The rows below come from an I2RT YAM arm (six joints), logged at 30 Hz.
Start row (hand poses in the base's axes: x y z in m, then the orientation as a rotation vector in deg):
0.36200, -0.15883, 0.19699, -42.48, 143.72, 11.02
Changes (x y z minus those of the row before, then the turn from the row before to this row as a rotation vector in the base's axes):
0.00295, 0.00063, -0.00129, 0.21, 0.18, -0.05
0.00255, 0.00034, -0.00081, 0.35, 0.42, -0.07
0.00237, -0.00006, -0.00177, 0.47, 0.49, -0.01
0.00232, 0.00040, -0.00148, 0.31, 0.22, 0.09
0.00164, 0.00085, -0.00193, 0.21, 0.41, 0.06
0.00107, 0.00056, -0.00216, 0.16, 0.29, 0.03
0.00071, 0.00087, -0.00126, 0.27, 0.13, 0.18
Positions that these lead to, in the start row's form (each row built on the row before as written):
0.36495, -0.15820, 0.19570, -42.35, 143.85, 11.34
0.36750, -0.15786, 0.19489, -42.15, 144.17, 11.93
0.36987, -0.15792, 0.19312, -41.99, 144.50, 12.72
0.37219, -0.15752, 0.19164, -42.00, 144.59, 13.23
0.37383, -0.15667, 0.18971, -42.02, 144.90, 13.69
0.37490, -0.15611, 0.18755, -42.01, 145.12, 14.02
0.37561, -0.15524, 0.18629, -42.14, 145.11, 14.47

